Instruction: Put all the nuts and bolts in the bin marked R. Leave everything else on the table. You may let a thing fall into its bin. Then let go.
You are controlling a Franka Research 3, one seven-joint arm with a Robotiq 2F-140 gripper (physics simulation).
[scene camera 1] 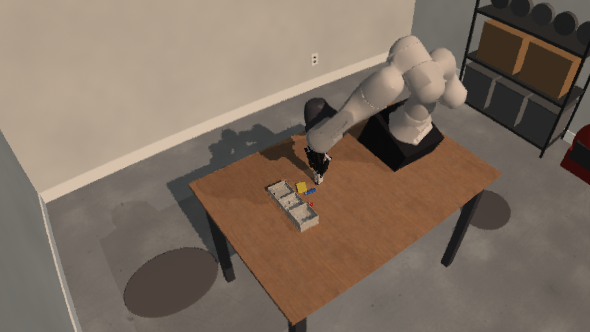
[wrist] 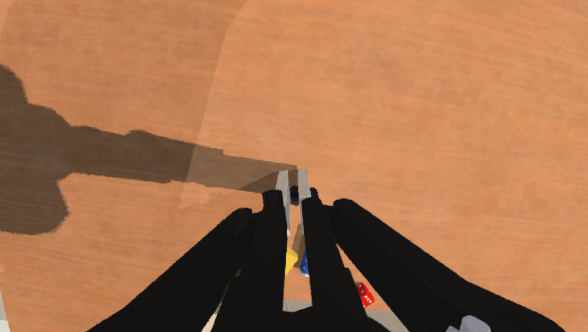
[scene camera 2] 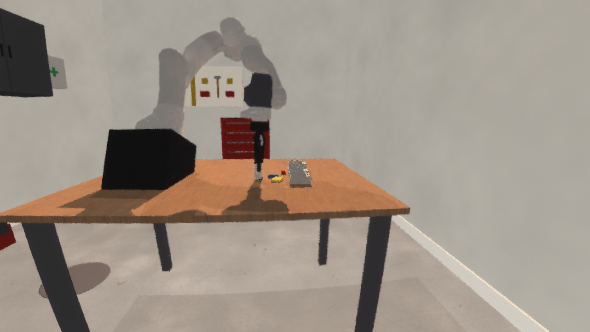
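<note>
A small black nut (wrist: 294, 195) is between the two pale finger pads in the wrist view. My gripper (scene camera 1: 318, 179) (scene camera 2: 258, 175) (wrist: 293, 183) points down at the table (scene camera 1: 380, 210) (scene camera 2: 220, 172) and is shut on this nut. The nut cannot be made out in the scene views. A grey tray with three compartments (scene camera 1: 309, 223) (scene camera 2: 300, 176) (wrist: 298, 304) stands beyond the small loose objects from my gripper. Its letters are too small to read, so I cannot tell which bin is R. No bolt can be made out.
Between gripper and tray lie a yellow block (scene camera 1: 301, 187) (scene camera 2: 277, 179) (wrist: 290, 261), a blue battery (scene camera 1: 310, 191) (scene camera 2: 273, 176) (wrist: 305, 264) and a red die (scene camera 1: 311, 204) (scene camera 2: 283, 172) (wrist: 366, 295). The black robot base (scene camera 1: 395, 150) (scene camera 2: 137, 160) stands on the table.
</note>
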